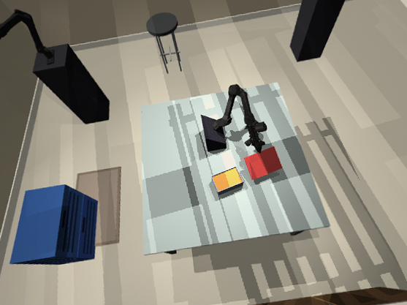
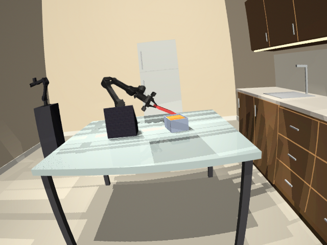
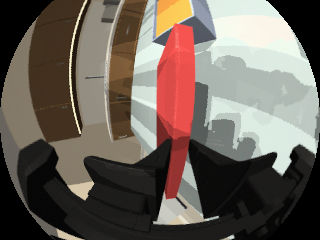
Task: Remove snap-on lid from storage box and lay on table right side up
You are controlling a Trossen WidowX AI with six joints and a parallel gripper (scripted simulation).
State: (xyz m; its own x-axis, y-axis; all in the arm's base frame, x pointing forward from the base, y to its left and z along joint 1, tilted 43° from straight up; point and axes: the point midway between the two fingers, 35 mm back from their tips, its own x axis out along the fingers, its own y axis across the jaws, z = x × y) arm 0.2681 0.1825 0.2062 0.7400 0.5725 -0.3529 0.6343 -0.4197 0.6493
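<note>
My gripper tip is now 7 cm short of the lid, 1 cm to the right of it and 3 cm above it. Also, from my gripper tip: grey storage box (14 cm ahead, 27 cm to the right, 9 cm below).
</note>
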